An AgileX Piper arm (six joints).
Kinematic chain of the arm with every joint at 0, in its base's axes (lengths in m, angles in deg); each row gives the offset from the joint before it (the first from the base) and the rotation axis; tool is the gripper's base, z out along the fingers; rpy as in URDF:
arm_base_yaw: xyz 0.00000 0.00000 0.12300 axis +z
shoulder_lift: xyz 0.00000 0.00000 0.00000 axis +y
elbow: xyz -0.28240 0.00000 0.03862 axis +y
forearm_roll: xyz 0.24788 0.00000 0.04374 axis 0.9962 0 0.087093
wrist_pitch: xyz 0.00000 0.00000 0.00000 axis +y
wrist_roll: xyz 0.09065 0.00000 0.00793 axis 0.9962 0 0.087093
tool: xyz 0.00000 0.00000 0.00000 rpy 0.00 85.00 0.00
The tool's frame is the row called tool.
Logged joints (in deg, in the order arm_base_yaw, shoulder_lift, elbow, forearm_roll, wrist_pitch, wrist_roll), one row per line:
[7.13, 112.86, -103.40, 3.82, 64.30, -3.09]
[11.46, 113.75, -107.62, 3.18, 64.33, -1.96]
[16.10, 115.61, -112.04, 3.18, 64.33, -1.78]
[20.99, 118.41, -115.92, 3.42, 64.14, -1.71]
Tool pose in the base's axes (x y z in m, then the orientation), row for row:
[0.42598, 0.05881, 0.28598, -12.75, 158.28, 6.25]
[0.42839, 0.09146, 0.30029, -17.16, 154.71, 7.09]
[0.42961, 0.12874, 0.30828, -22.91, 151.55, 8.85]
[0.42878, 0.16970, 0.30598, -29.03, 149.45, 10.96]
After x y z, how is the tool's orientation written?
As a rotation vector, in degrees.
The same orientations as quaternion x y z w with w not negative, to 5 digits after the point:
[-0.07888, 0.97919, 0.03867, 0.18296]
[-0.10768, 0.97085, 0.04449, 0.20945]
[-0.14526, 0.96090, 0.05611, 0.22897]
[-0.18479, 0.95134, 0.06977, 0.23652]

